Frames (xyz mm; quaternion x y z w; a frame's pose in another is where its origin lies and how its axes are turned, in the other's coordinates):
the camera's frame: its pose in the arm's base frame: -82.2 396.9 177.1 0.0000 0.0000 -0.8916 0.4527
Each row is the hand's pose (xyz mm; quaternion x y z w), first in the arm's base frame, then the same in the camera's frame.
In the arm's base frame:
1: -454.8 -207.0 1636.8 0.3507 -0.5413 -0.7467 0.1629
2: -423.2 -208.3 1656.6 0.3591 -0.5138 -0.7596 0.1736
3: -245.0 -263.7 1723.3 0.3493 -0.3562 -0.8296 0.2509
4: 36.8 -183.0 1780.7 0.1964 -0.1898 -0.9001 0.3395
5: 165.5 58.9 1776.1 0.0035 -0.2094 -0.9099 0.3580
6: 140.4 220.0 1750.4 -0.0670 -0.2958 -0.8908 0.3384
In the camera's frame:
1: 707.4 55.5 1459.7 0.6414 0.0676 -0.1928 0.7395
2: 689.8 81.8 1479.5 0.6207 0.0876 -0.1891 0.7559
3: 629.4 258.4 1546.2 0.4757 0.1502 -0.1519 0.8533
4: 398.0 438.3 1603.6 0.2581 0.0892 -0.1048 0.9563
5: 126.7 399.4 1599.0 0.1883 -0.0917 -0.0927 0.9734
6: 11.5 284.1 1573.3 0.2334 -0.1937 -0.1016 0.9475

